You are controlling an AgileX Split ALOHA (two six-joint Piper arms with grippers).
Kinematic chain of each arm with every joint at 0, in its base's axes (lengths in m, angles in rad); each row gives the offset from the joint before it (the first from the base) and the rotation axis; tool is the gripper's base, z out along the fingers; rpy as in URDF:
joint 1: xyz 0 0 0.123 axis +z
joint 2: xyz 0 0 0 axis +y
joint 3: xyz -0.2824 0 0.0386 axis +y
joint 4: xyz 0.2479 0 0.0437 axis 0.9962 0 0.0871
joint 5: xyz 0 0 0 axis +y
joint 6: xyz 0.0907 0 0.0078 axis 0.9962 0 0.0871
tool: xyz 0 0 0 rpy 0 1.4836 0
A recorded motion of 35 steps. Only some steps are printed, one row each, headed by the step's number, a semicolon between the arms.
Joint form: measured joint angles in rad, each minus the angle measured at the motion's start. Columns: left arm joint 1, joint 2, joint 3, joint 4, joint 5, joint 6; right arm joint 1, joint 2, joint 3, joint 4, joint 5, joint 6.
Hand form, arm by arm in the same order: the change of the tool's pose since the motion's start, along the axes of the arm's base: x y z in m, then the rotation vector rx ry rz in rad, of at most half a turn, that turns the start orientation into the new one. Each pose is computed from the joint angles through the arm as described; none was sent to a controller.
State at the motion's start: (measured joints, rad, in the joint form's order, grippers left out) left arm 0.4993 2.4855 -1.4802 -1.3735 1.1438 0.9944; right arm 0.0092 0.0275 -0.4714 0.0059 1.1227 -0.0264
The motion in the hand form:
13: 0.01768 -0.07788 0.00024 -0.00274 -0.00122 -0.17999; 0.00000 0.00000 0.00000 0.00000 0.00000 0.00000
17: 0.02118 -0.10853 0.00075 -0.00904 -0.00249 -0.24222; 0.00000 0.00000 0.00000 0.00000 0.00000 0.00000
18: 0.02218 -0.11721 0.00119 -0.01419 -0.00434 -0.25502; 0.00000 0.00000 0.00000 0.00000 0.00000 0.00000
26: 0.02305 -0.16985 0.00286 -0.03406 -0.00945 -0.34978; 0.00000 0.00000 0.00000 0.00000 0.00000 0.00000
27: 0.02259 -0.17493 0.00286 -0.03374 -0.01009 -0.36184; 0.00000 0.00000 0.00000 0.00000 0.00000 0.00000
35: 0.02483 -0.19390 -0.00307 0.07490 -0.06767 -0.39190; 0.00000 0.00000 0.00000 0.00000 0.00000 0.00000
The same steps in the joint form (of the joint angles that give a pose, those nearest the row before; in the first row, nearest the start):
13: -0.1839 0.0000 0.0000 -0.0049 0.0000 0.0001; 0.0000 0.0000 0.0000 0.0000 0.0000 0.0000
17: -0.2547 0.0000 0.0000 -0.0151 0.0000 -0.0011; 0.0000 0.0000 0.0000 0.0000 0.0000 0.0000
18: -0.2746 0.0000 0.0000 -0.0241 0.0000 -0.0011; 0.0000 0.0000 0.0000 0.0000 0.0000 0.0000
26: -0.3949 0.0000 0.0000 -0.0567 0.0007 -0.0011; 0.0000 0.0000 0.0000 0.0000 0.0000 0.0000
27: -0.4065 0.0000 0.0000 -0.0567 0.0007 -0.0001; 0.0000 0.0000 0.0000 0.0000 0.0000 0.0000
35: -0.4598 0.0000 0.0000 -0.0567 -0.0969 0.0780; 0.0000 0.0000 0.0000 0.0000 0.0000 0.0000

